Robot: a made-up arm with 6 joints. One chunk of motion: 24 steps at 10 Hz.
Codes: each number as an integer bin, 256 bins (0 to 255) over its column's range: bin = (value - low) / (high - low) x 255, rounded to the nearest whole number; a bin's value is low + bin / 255 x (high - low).
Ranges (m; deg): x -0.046..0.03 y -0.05..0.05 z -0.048..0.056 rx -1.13..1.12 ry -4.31..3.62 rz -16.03..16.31
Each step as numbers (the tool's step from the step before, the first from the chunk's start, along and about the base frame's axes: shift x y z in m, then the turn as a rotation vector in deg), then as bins.
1 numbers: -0.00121 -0.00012 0.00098 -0.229 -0.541 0.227
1 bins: 150 127 120 102 121 128
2 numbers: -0.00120 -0.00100 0.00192 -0.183 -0.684 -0.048
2 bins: 150 125 122 107 117 126
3 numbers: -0.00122 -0.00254 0.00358 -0.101 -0.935 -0.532
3 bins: 150 121 126 117 109 122
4 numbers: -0.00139 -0.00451 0.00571 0.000 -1.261 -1.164
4 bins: 150 116 132 128 98 117
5 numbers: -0.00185 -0.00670 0.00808 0.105 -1.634 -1.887
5 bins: 148 110 138 140 86 112
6 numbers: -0.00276 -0.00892 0.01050 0.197 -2.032 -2.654
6 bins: 145 105 143 150 73 105
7 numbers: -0.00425 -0.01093 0.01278 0.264 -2.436 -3.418
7 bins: 140 100 149 158 60 99
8 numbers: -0.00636 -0.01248 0.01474 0.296 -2.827 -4.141
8 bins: 133 96 154 162 48 94
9 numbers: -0.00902 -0.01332 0.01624 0.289 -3.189 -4.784
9 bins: 124 94 158 161 36 89
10 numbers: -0.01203 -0.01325 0.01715 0.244 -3.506 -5.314
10 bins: 114 94 160 156 26 84
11 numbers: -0.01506 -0.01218 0.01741 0.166 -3.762 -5.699
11 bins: 104 96 160 147 18 81
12 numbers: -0.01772 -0.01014 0.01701 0.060 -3.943 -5.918
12 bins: 95 102 159 135 12 80
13 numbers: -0.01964 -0.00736 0.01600 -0.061 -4.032 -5.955
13 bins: 88 109 157 121 9 79
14 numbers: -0.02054 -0.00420 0.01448 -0.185 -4.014 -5.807
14 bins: 85 117 153 107 10 81
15 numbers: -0.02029 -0.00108 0.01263 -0.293 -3.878 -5.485
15 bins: 86 125 149 95 14 83
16 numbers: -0.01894 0.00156 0.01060 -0.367 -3.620 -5.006
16 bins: 91 131 144 86 22 87
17 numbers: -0.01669 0.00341 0.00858 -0.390 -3.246 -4.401
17 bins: 98 136 139 84 34 92
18 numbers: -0.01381 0.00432 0.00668 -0.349 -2.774 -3.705
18 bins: 108 139 134 89 49 97
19 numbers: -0.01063 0.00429 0.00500 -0.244 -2.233 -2.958
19 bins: 119 138 130 100 67 103
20 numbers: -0.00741 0.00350 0.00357 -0.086 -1.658 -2.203
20 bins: 129 136 126 118 85 109
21 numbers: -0.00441 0.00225 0.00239 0.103 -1.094 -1.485
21 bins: 140 133 124 140 103 115
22 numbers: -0.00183 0.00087 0.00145 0.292 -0.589 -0.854
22 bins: 148 130 121 161 120 120
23 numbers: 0.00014 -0.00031 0.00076 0.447 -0.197 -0.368
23 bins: 155 127 120 179 132 123
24 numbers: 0.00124 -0.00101 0.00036 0.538 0.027 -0.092
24 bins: 159 125 119 189 139 126
